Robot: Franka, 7 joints.
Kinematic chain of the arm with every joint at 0, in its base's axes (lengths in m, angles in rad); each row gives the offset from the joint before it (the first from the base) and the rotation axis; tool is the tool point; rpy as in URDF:
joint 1: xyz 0 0 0.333 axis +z
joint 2: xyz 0 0 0 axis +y
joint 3: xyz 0 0 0.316 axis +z
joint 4: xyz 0.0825 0 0 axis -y
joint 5: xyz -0.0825 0 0.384 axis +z
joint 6: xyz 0 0 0 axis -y
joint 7: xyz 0.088 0 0 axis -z
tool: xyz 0 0 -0.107 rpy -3.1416 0 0
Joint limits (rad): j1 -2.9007..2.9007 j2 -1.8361..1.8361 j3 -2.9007..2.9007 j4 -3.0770..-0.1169 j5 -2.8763..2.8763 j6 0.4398..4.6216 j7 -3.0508..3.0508
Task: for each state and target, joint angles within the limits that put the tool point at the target. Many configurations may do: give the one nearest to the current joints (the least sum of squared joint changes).
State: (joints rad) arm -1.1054 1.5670 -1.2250 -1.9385 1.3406 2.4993 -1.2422
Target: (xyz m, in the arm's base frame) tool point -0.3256 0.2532 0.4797
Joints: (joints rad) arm -1.9656 1.3954 -1.9006 -2.5906 1.3745 2.6435 -1.2422
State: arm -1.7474 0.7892 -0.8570 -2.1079 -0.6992 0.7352 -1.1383
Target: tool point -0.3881 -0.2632 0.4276
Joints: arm -1.5669 0.5437 -0.9251 -1.8258 -0.7832 0.6193 -1.1383
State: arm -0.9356 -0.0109 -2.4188 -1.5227 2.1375 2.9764 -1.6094
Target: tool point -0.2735 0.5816 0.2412
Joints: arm -1.3193 -0.5913 -2.8300 -1.7380 2.1283 3.0092 -1.6094
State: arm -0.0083 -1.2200 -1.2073 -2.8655 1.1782 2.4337 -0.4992
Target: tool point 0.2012 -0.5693 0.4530
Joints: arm 0.5688 -1.2106 -1.4388 -2.0177 1.1483 2.5643 -0.4992
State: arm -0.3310 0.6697 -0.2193 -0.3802 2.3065 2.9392 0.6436
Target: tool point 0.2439 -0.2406 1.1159
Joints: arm -0.5553 0.1856 -0.3630 -0.3697 2.2811 2.5069 0.6436
